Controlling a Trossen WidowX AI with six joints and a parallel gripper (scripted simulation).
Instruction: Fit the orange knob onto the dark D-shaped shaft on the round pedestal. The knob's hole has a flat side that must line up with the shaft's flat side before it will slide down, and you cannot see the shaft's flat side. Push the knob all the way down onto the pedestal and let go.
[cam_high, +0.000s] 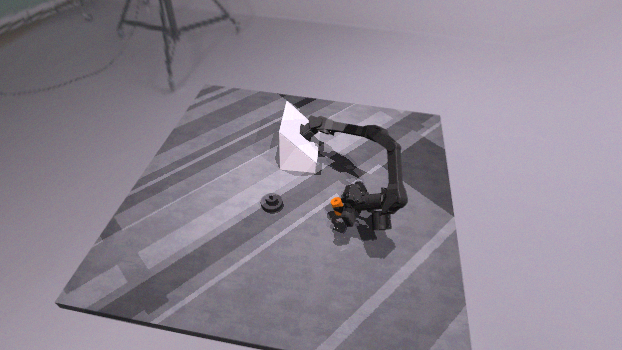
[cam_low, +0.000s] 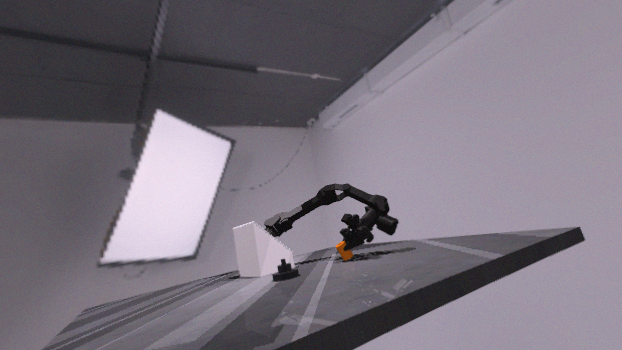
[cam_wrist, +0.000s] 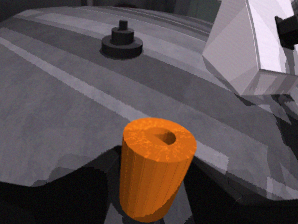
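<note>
My gripper tip is now 1 cm to the right of the orange knob. The rest, counted from my gripper tip: dark pedestal 1 cm behind, 25 cm to the right, 1 cm below.
</note>
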